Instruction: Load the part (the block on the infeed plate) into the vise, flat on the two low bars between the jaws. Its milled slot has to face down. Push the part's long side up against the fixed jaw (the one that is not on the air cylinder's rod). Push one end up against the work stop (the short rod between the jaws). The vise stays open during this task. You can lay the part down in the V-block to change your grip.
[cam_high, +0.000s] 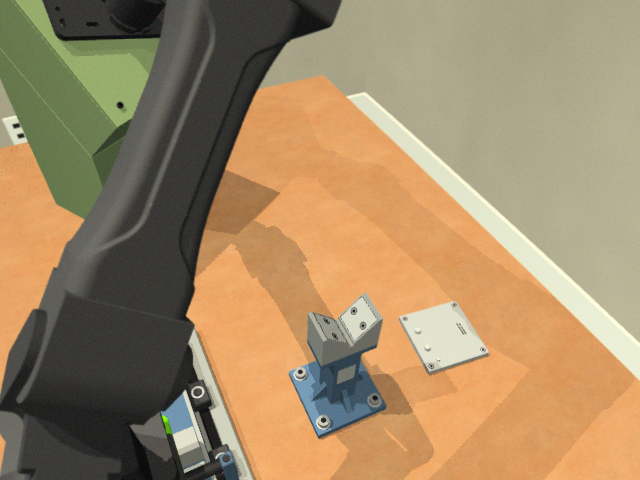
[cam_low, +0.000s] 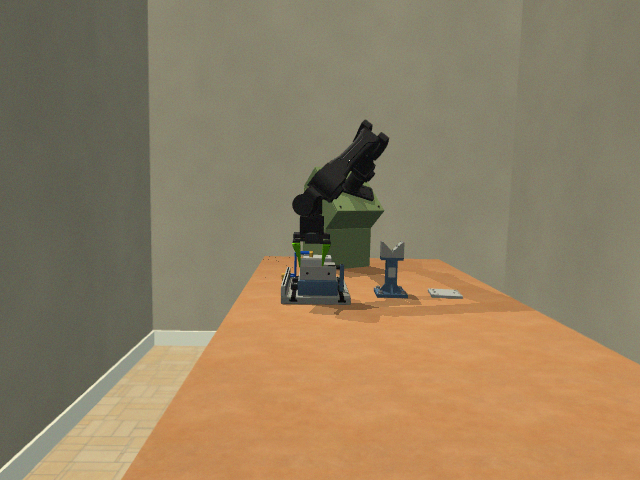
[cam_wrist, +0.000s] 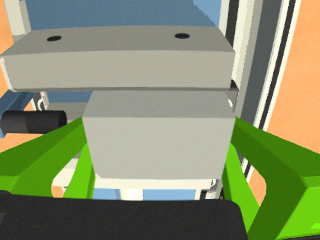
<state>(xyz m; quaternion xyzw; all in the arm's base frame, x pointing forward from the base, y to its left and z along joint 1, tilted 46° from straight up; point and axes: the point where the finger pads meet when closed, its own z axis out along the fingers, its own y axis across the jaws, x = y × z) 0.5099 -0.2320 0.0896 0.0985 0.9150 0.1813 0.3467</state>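
Now: the grey part right at my hand. Round my hand: fixed jaw 3 cm ahead, 2 cm to the left, 2 cm below; then moving jaw 3 cm behind, 2 cm to the left, 2 cm below; then work stop 1 cm ahead, 7 cm to the left.
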